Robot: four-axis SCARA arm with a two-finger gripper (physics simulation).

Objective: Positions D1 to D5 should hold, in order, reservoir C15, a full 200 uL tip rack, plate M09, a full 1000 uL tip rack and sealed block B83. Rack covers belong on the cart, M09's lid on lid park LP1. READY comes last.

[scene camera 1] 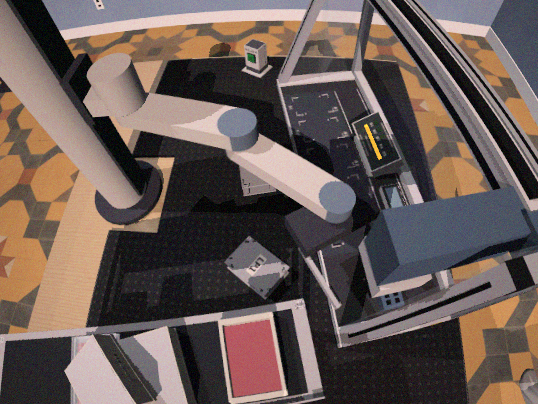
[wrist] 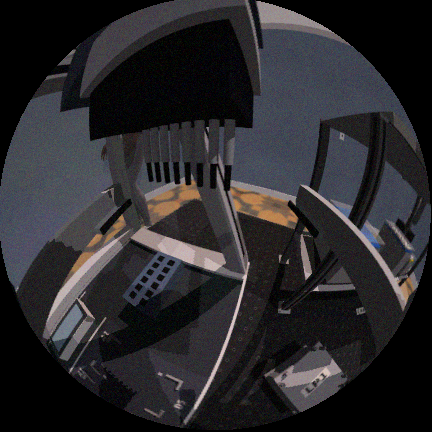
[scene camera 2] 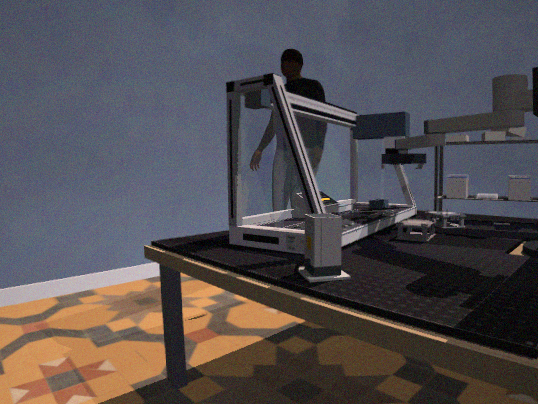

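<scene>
My gripper [scene camera 1: 367,280] [scene camera 2: 403,166] [wrist: 207,190] is open and empty above the D5 end of the deck; the pipetting head partly hides it in scene camera 1. D5's brackets [wrist: 173,381] hold nothing in the wrist view. The D1 bracket area [scene camera 1: 295,98] shows no labware; D4 is partly hidden. Lid park LP1 [scene camera 1: 257,265] [scene camera 2: 447,219] [wrist: 310,372] is bare on top. The cart [scene camera 1: 300,315] [wrist: 325,288] holds a red-topped item [scene camera 1: 252,357] and tilted-looking white boxes [scene camera 1: 162,362]. C15, M09 and B83 cannot be identified. The green-buttoned post [scene camera 1: 256,56] [scene camera 2: 322,245] stands apart.
The pipetting head [scene camera 1: 445,235] [scene camera 2: 382,125] [wrist: 170,75] hangs close by, its nozzles pointing down. A blue holed block [scene camera 1: 392,300] [scene camera 2: 378,204] [wrist: 155,275] sits on the deck. The RG stand [scene camera 1: 257,185] [scene camera 2: 416,230] is beside the deck. A person [scene camera 2: 310,100] stands behind the frame.
</scene>
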